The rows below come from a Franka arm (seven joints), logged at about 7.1 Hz.
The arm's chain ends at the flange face. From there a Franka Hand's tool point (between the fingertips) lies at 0.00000 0.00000 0.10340 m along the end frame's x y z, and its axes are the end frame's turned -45 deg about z.
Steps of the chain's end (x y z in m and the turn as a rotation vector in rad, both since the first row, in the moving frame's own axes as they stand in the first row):
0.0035, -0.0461, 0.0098, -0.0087, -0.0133, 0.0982
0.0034, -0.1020, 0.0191, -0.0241, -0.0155, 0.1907
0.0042, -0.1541, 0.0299, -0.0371, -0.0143, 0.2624
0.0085, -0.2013, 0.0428, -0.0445, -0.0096, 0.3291
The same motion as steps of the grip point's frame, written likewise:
0.0335, -0.0305, 0.0098, 0.0033, -0.0156, 0.0982
0.0716, -0.0694, 0.0191, -0.0061, -0.0280, 0.1907
0.1080, -0.1048, 0.0298, -0.0161, -0.0363, 0.2624
0.1441, -0.1345, 0.0427, -0.0247, -0.0383, 0.3291

